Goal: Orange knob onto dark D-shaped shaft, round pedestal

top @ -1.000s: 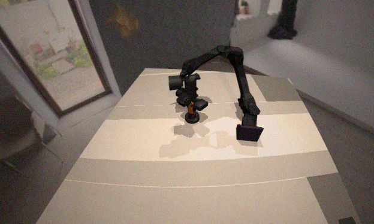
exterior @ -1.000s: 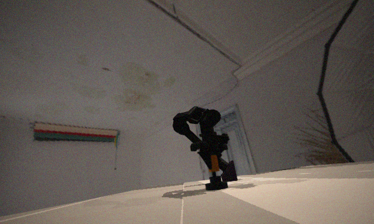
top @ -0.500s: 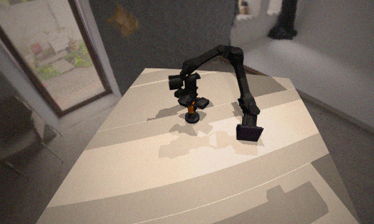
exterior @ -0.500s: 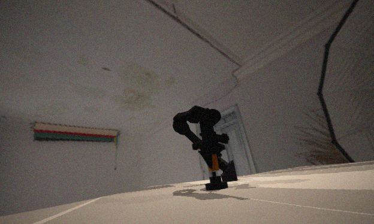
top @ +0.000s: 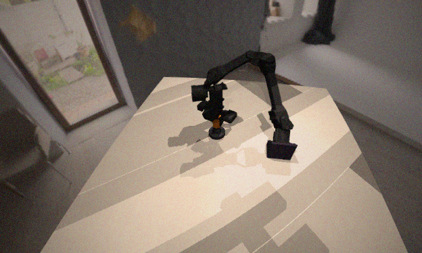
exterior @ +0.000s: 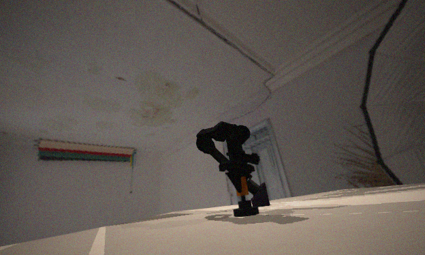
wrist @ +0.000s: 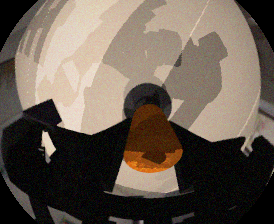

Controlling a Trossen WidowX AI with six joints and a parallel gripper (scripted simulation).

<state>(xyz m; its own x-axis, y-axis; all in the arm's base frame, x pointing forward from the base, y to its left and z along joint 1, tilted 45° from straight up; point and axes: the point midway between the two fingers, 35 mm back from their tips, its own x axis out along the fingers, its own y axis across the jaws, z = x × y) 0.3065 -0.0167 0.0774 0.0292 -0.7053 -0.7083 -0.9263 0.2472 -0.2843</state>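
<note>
The orange knob lies 20 mm above my gripper tip. The rest, counted from my gripper tip: round dark pedestal (40 mm below).
</note>
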